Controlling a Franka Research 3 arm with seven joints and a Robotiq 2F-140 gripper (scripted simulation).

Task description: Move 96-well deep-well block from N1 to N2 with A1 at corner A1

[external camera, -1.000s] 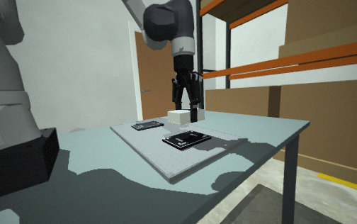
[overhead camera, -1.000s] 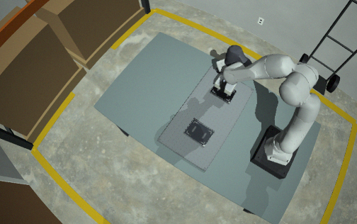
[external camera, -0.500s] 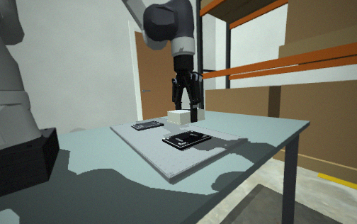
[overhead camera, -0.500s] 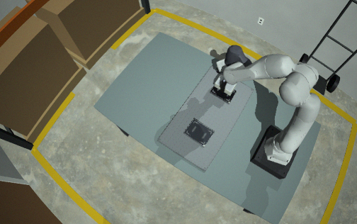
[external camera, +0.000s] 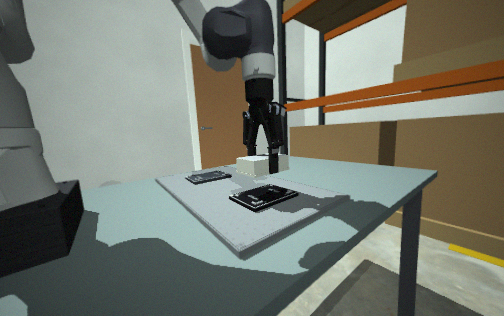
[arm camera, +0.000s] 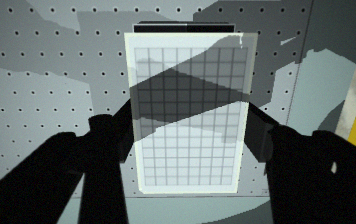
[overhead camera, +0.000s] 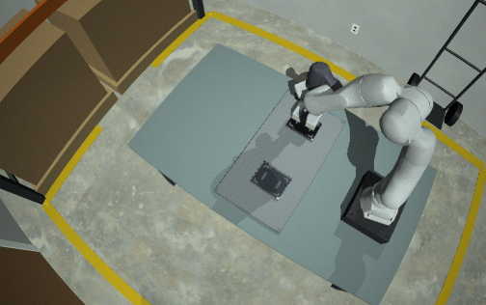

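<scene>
Now: the black plate nest N2 100 mm below my hand. Round my hand: plate nest N1 (350 mm to the left, 100 mm below); white 96-well deep-well block (10 mm below).
</scene>
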